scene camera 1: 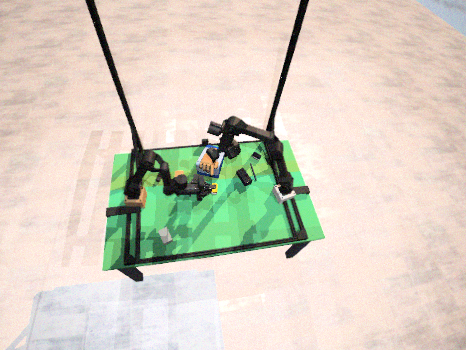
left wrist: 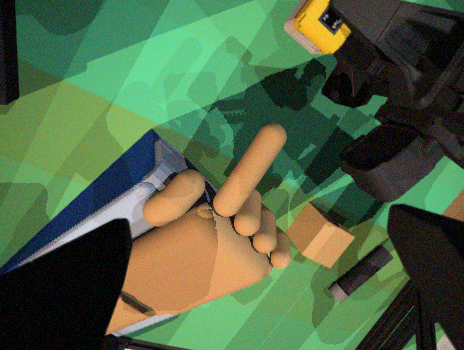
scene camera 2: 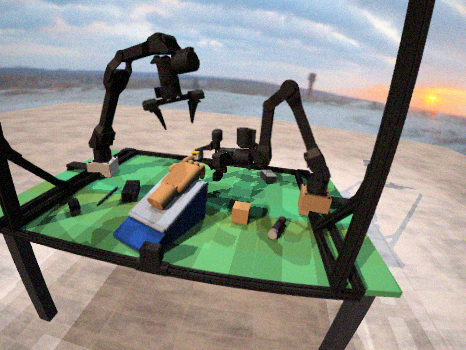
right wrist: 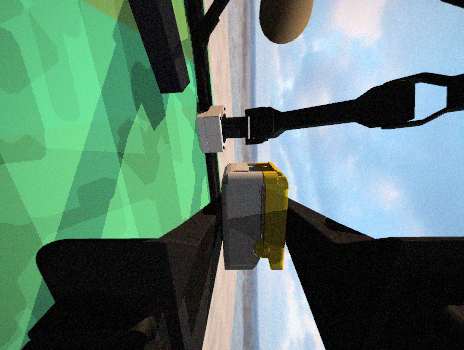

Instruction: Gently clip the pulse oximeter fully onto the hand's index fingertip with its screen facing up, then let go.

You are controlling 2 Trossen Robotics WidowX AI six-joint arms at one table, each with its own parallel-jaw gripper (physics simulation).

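Frame: origin at the left arm's base, x back, y right, z up, level; millimetres.
Seen in the pictures: left gripper, fingertip midpoint: (scene camera 1: 219, 159) (left wrist: 259, 224) (scene camera 2: 179, 126); right gripper, fingertip midpoint: (scene camera 1: 215, 188) (scene camera 2: 195, 154) (right wrist: 250, 203); left arm's base, link origin: (scene camera 1: 284, 190) (scene camera 2: 102, 159) (right wrist: 223, 128); right arm's base, link origin: (scene camera 1: 134, 194) (scene camera 2: 316, 191).
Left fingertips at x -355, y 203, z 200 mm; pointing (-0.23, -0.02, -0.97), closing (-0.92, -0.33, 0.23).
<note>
Offsets run from my left fingertips to a thing's top centre.
The tan hand (scene camera 1: 208, 165) (scene camera 2: 181, 176) (left wrist: 185, 260) rests on a blue and white wedge (scene camera 2: 187, 220) (left wrist: 115, 175). Its index finger (left wrist: 252, 167) points to the upper right in the left wrist view; a rounded fingertip (right wrist: 286, 22) shows at the top of the right wrist view. The yellow and grey pulse oximeter {dy -97, dx -60, dz -102 mm} (scene camera 1: 214, 188) (scene camera 2: 196, 155) (left wrist: 321, 25) (right wrist: 255, 212) is apart from the index fingertip, its dark screen facing up. My right gripper (right wrist: 250, 203) is shut on the oximeter, above the table. My left gripper (scene camera 2: 178, 124) (left wrist: 259, 224) is open and empty, high above the hand.
An orange cube {dy +121, dx -209, dz -209 mm} (scene camera 2: 241, 212) (left wrist: 325, 240) and a dark cylinder {dy +181, dx -316, dz -232 mm} (scene camera 2: 276, 228) (left wrist: 361, 272) lie beside the wedge. A black box {dy -10, dx +172, dz -224 mm} (scene camera 1: 244, 176) (scene camera 2: 131, 191), a thin pen {dy +17, dx +252, dz -250 mm} (scene camera 2: 107, 196) and a small dark block {dy +117, dx +323, dz -227 mm} (scene camera 2: 74, 206) lie on its other side. A grey block {dy -219, dx -381, dz -229 mm} (scene camera 1: 165, 235) (scene camera 2: 268, 176) lies farther off.
</note>
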